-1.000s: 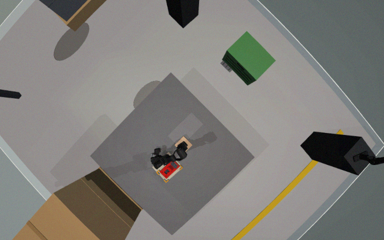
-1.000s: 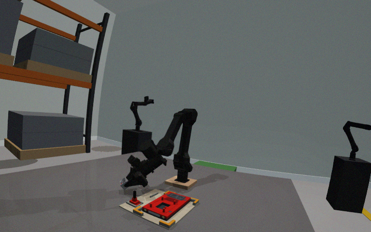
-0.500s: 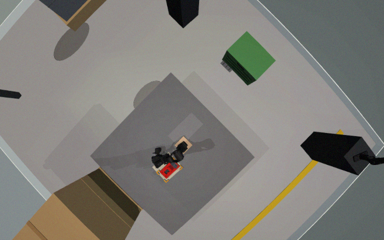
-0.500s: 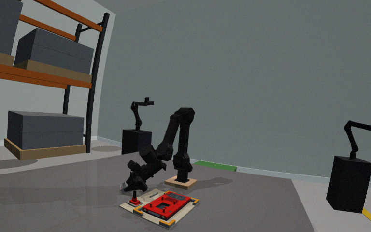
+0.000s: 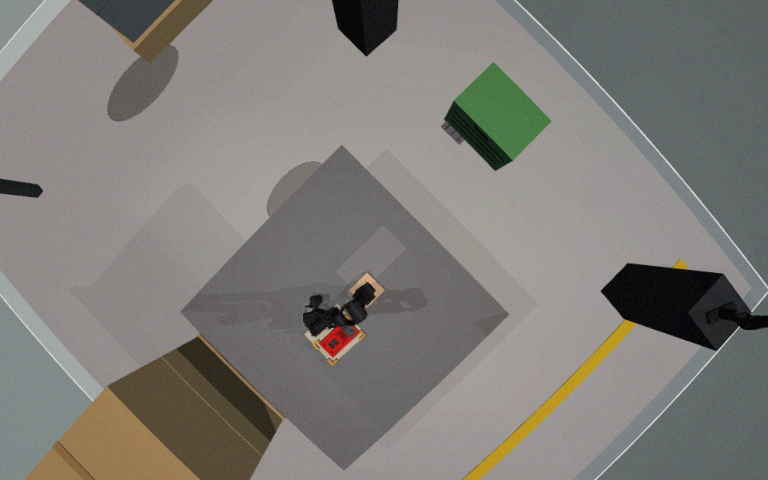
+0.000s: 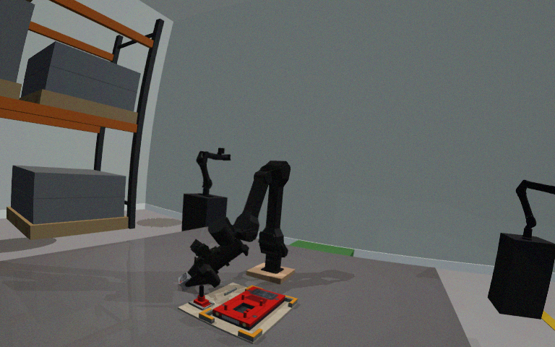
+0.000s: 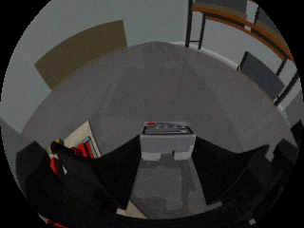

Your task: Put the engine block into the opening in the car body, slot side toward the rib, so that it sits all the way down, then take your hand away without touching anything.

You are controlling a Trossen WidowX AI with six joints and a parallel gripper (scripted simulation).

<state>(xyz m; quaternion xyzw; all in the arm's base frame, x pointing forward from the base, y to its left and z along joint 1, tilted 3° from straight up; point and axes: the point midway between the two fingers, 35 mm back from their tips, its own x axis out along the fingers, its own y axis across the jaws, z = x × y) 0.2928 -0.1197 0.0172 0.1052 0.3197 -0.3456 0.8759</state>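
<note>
Right now the engine block is 1 cm behind my gripper tip and 1 cm to the left of it. The rest, counted from my gripper tip: black post 5 cm ahead, 11 cm to the left, 2 cm above.
</note>
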